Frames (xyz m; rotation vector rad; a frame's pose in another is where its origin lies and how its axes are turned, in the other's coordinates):
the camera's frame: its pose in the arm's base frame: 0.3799 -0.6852 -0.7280 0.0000 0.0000 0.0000
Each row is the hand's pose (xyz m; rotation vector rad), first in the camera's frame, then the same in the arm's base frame.
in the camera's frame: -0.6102 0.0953 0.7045 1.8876 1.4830 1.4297
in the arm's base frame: -0.2303 -0.5899 -0.0235 1.8876 1.4830 1.4297
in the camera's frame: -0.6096 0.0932 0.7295 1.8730 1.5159 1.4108
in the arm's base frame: -0.2297 -0.5920 0.0015 1.8730 1.5159 1.4108
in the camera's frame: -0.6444 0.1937 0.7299 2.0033 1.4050 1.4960
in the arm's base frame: -0.2645 -0.4915 0.0019 2.0033 1.4050 1.4960
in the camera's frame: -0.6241 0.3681 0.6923 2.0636 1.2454 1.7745
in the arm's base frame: -0.2442 -0.3171 -0.0357 2.0636 1.2454 1.7745
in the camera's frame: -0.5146 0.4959 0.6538 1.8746 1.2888 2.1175
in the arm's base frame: -0.1347 -0.1893 -0.0742 1.8746 1.2888 2.1175
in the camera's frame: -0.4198 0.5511 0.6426 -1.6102 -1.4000 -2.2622
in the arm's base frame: -0.0399 -0.1341 -0.0854 -1.6102 -1.4000 -2.2622
